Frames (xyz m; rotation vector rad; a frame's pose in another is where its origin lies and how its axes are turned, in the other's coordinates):
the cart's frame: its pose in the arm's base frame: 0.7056 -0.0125 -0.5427 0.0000 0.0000 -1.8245
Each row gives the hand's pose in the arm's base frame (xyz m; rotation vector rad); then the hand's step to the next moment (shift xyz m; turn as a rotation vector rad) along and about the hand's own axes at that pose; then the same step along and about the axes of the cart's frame.
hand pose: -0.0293 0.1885 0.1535 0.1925 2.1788 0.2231
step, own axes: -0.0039 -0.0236 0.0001 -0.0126 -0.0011 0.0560
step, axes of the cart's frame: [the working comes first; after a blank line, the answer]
step, axes of the arm's base frame: 0.0010 -0.0238 -0.0024 0.0529 0.0011 -0.0223

0.0228 0.0069 -0.0024 -0.0144 0.0509 -0.0223
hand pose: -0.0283 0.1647 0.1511 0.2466 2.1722 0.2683
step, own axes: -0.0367 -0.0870 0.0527 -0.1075 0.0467 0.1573
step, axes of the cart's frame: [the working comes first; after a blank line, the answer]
step, axes of the arm's base frame: 0.0573 -0.0880 -0.0260 0.1936 0.0311 0.0072

0.0708 0.0775 -0.0260 -0.0787 0.1796 0.0072
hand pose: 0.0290 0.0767 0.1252 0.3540 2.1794 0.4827
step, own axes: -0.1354 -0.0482 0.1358 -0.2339 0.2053 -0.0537
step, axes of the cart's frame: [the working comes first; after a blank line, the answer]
step, axes of the arm's base frame: 0.1852 -0.0691 -0.0050 0.1134 0.0738 0.2854

0.0204 0.1966 -0.0050 -0.0999 0.0912 0.2854
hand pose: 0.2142 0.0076 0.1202 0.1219 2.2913 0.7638
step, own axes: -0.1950 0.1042 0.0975 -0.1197 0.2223 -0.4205
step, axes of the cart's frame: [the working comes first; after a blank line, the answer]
step, axes of the arm's base frame: 0.1961 0.0763 0.1188 -0.2141 -0.0586 0.4374

-0.1231 0.1707 0.1188 0.1105 -0.1925 0.4374
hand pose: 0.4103 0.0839 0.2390 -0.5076 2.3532 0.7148
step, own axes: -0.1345 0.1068 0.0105 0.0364 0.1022 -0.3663
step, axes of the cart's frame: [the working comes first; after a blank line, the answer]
step, axes of the arm's base frame: 0.0489 0.1131 0.1201 -0.2431 -0.1470 0.2555

-0.1217 0.0190 0.1201 0.2033 -0.1984 0.2555
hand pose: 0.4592 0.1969 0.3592 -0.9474 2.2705 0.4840
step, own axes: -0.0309 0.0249 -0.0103 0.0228 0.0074 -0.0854
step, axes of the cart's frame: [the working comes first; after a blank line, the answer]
step, axes of the arm's base frame: -0.0055 0.0268 0.0305 -0.0525 -0.0526 0.0485

-0.0246 -0.0120 0.0305 0.0640 -0.0376 0.0485
